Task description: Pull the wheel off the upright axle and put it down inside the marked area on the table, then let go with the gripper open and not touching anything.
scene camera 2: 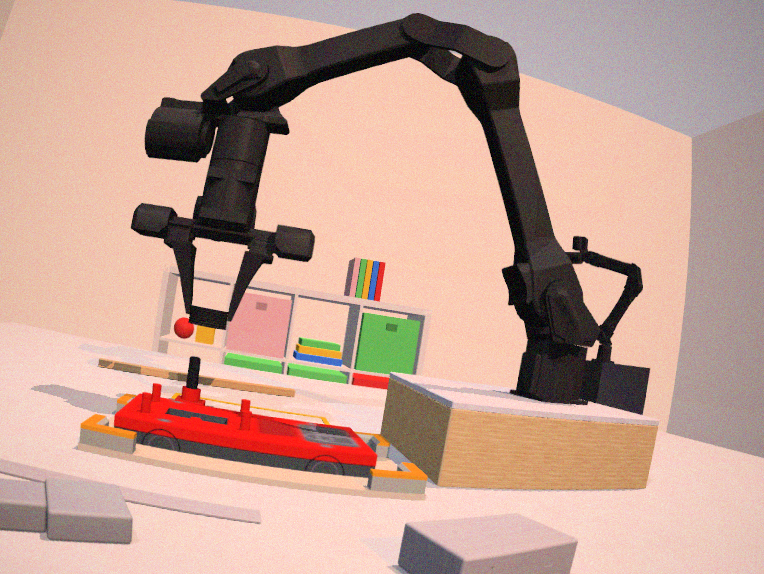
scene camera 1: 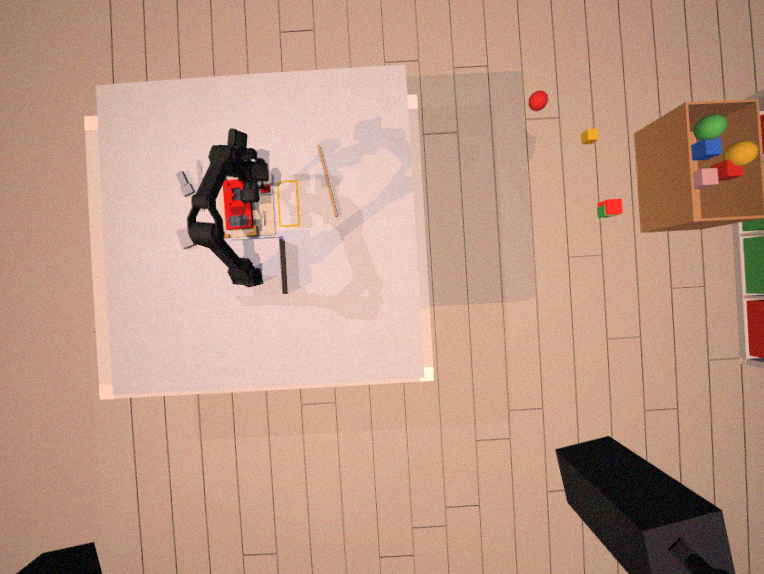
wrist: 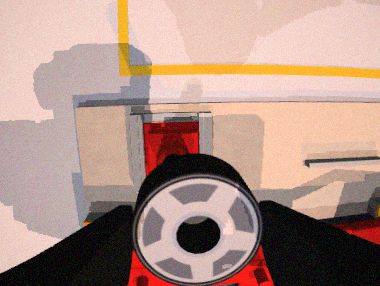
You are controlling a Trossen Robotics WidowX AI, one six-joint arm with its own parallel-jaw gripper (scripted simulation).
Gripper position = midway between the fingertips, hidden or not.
My gripper [scene camera 2: 208,317] holds a wheel [scene camera 2: 200,316]. I also see a thin wooden strip [scene camera 2: 208,381].
The wheel is seen too in the wrist view [wrist: 192,185]. My gripper also shows in scene camera 1 [scene camera 1: 257,183] and in the wrist view [wrist: 196,216]. The wrist view misses the thin wooden strip: it is out of frame.
